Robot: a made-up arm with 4 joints.
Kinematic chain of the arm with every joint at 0, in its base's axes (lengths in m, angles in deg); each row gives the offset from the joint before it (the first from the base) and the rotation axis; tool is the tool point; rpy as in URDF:
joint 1: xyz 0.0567 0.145 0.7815 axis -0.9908 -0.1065 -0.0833
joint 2: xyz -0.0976 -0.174 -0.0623 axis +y
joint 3: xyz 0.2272 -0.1 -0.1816 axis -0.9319 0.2 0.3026
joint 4: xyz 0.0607 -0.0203 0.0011 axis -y
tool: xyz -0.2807 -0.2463 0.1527 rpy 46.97 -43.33 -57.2
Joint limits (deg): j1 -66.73..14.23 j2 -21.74..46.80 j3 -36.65..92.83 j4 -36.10..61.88
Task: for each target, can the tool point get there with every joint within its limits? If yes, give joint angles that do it. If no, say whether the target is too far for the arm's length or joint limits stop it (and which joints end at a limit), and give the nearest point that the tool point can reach.
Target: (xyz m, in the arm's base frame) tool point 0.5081 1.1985 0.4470
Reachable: no: too far | nearest point 0.0855 0.4799 0.2524 | short by 0.856 m
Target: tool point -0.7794 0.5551 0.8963
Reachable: no: joint limits stop it (at a limit: joint 1, joint 2, joint 3, joint 4) | nearest point -0.4363 0.3140 0.3180 | short by 0.714 m
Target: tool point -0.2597 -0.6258 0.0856
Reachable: no: too far | nearest point -0.1730 -0.3515 0.3336 | short by 0.380 m
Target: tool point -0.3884 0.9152 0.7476
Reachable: no: joint limits stop it (at a limit: joint 1, joint 3, joint 4) | nearest point -0.2636 0.4469 0.2621 | short by 0.686 m
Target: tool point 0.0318 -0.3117 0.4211
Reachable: yes | joints -29.87 -15.99 41.98 46.36
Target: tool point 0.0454 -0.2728 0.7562
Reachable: yes | joints -15.96 -8.10 68.15 26.02
